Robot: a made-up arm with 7 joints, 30 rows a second.
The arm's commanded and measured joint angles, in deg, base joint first. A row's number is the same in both.
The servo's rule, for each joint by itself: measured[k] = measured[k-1] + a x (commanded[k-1-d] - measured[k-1]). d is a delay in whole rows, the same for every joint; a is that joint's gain. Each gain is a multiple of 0.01, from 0.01 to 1. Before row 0 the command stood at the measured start. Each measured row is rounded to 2 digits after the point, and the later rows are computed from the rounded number. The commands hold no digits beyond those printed.
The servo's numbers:
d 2
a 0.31 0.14 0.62 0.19 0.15 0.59 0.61
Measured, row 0:
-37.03 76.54 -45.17 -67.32 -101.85 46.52 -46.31
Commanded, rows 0 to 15:
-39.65 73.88 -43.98 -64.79 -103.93 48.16 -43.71
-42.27 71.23 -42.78 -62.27 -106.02 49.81 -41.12
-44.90 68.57 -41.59 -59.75 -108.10 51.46 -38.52
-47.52 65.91 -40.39 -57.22 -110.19 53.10 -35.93
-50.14 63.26 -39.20 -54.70 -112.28 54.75 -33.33
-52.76 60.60 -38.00 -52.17 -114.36 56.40 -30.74
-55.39 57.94 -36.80 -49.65 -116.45 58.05 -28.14
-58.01 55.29 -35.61 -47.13 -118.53 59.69 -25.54
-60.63 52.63 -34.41 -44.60 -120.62 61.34 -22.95
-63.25 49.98 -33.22 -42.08 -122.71 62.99 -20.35
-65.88 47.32 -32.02 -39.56 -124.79 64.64 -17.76
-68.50 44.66 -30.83 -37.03 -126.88 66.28 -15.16
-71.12 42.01 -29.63 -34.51 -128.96 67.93 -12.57
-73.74 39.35 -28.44 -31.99 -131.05 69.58 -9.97
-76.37 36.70 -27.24 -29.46 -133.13 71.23 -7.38
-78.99 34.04 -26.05 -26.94 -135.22 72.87 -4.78
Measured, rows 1 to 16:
-37.03 76.54 -45.17 -67.32 -101.85 46.52 -46.31
-37.03 76.54 -45.17 -67.32 -101.85 46.52 -46.31
-37.84 76.17 -44.43 -66.84 -102.16 47.49 -44.72
-39.21 75.48 -43.41 -65.97 -102.74 48.86 -42.52
-40.97 74.51 -42.28 -64.79 -103.54 50.39 -40.08
-43.00 73.31 -41.11 -63.35 -104.54 51.99 -37.55
-45.21 71.90 -39.93 -61.71 -105.70 53.62 -34.98
-47.55 70.32 -38.73 -59.90 -107.00 55.26 -32.39
-49.98 68.59 -37.53 -57.95 -108.42 56.91 -29.80
-52.47 66.73 -36.34 -55.89 -109.94 58.55 -27.20
-55.00 64.76 -35.14 -53.74 -111.54 60.20 -24.61
-57.56 62.69 -33.95 -51.52 -113.22 61.85 -22.01
-60.14 60.54 -32.75 -49.25 -114.96 63.50 -19.42
-62.73 58.32 -31.56 -46.93 -116.75 65.14 -16.82
-65.33 56.04 -30.36 -44.57 -118.58 66.79 -14.23
-67.94 53.70 -29.17 -42.18 -120.45 68.44 -11.63

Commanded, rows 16 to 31:
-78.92 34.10 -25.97 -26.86 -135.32 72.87 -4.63
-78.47 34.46 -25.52 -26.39 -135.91 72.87 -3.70
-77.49 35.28 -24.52 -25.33 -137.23 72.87 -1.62
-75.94 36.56 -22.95 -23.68 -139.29 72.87 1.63
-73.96 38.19 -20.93 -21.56 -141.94 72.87 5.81
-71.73 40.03 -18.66 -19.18 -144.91 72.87 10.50
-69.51 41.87 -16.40 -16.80 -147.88 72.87 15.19
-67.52 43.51 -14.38 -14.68 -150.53 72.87 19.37
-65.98 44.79 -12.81 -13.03 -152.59 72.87 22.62
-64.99 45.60 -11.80 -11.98 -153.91 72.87 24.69
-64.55 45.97 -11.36 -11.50 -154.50 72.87 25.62
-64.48 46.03 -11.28 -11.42 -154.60 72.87 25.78
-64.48 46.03 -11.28 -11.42 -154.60 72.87 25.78
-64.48 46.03 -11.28 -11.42 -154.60 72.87 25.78
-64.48 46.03 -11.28 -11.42 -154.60 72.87 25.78
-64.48 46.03 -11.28 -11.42 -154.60 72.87 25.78
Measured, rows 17 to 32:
-70.55 51.32 -27.97 -39.76 -122.35 70.09 -9.04
-73.17 48.90 -26.78 -37.32 -124.28 71.73 -6.44
-74.95 46.83 -26.28 -35.33 -125.94 72.40 -5.34
-76.04 45.10 -25.81 -33.63 -127.44 72.68 -4.34
-76.49 43.73 -25.01 -32.05 -128.91 72.79 -2.68
-76.32 42.73 -23.73 -30.46 -130.47 72.84 -0.05
-75.59 42.09 -21.99 -28.77 -132.19 72.86 3.52
-74.39 41.80 -19.93 -26.95 -134.10 72.87 7.78
-72.88 41.81 -17.74 -25.02 -136.17 72.87 12.30
-71.22 42.05 -15.66 -23.06 -138.32 72.87 16.61
-69.60 42.43 -13.89 -21.15 -140.46 72.87 20.28
-68.17 42.87 -12.59 -19.41 -142.48 72.87 22.97
-67.05 43.30 -11.83 -17.91 -144.28 72.87 24.59
-66.25 43.68 -11.49 -16.68 -145.83 72.87 25.32
-65.70 44.01 -11.36 -15.68 -147.15 72.87 25.60
-65.32 44.29 -11.31 -14.87 -148.27 72.87 25.71

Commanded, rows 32 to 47:
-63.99 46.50 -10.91 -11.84 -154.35 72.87 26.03
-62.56 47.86 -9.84 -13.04 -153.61 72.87 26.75
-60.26 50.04 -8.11 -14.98 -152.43 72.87 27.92
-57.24 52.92 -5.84 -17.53 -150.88 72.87 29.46
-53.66 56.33 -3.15 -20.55 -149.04 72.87 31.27
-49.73 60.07 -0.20 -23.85 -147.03 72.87 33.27
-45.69 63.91 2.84 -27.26 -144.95 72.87 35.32
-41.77 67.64 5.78 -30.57 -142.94 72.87 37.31
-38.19 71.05 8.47 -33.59 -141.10 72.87 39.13
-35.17 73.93 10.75 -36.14 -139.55 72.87 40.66
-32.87 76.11 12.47 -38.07 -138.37 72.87 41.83
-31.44 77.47 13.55 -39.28 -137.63 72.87 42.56
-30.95 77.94 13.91 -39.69 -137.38 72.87 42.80
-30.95 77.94 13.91 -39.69 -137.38 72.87 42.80
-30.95 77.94 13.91 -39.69 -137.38 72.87 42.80
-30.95 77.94 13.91 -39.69 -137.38 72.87 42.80
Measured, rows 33 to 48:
-65.06 44.53 -11.29 -14.21 -149.22 72.87 25.75
-64.88 44.74 -11.28 -13.68 -150.03 72.87 25.77
-64.60 44.99 -11.05 -13.33 -150.68 72.87 25.93
-63.97 45.39 -10.30 -13.27 -151.12 72.87 26.43
-62.82 46.04 -8.94 -13.59 -151.32 72.87 27.34
-61.09 47.00 -7.02 -14.34 -151.25 72.87 28.63
-58.79 48.31 -4.62 -15.52 -150.92 72.87 30.24
-55.98 49.96 -1.88 -17.10 -150.34 72.87 32.09
-52.79 51.91 1.05 -19.03 -149.53 72.87 34.06
-49.37 54.11 3.98 -21.22 -148.54 72.87 36.04
-45.90 56.48 6.76 -23.57 -147.42 72.87 37.92
-42.57 58.92 9.23 -25.96 -146.24 72.87 39.59
-39.56 61.33 11.24 -28.26 -145.06 72.87 40.96
-37.04 63.59 12.67 -30.35 -143.95 72.87 41.94
-35.15 65.60 13.44 -32.12 -142.96 72.87 42.46
-33.85 67.33 13.73 -33.56 -142.12 72.87 42.67

